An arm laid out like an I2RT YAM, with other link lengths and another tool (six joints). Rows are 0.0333 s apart.
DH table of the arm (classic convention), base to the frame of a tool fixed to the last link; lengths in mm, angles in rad. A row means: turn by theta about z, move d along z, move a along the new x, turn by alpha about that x. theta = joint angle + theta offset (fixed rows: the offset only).
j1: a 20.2, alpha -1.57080, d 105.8, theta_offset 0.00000
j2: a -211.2, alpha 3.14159, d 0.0, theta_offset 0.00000
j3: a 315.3, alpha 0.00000, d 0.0, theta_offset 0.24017
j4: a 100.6, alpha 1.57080, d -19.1, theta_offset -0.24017
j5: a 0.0, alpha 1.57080, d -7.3, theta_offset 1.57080
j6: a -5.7, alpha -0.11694, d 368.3, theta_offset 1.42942
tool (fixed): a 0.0, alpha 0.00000, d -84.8, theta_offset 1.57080
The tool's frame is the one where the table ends.
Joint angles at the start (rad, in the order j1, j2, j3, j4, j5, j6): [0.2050 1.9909 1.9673 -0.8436 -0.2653 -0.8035]
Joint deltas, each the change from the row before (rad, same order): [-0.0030 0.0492 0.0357 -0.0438 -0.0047 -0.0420]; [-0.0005 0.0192 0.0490 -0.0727 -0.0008 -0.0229]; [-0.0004 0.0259 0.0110 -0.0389 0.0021 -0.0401]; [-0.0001 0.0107 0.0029 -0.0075 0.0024 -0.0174]
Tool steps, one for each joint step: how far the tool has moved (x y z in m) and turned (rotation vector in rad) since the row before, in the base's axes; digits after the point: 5 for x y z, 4 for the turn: [-0.00565 -0.00143 -0.02249 -0.0305 0.0409 0.0316]; [-0.01082 -0.00207 -0.00263 -0.0194 0.0336 0.0179]; [-0.01014 -0.00247 -0.01906 -0.0310 0.0377 0.0309]; [-0.00205 -0.00096 -0.00684 -0.0126 0.0083 0.0130]
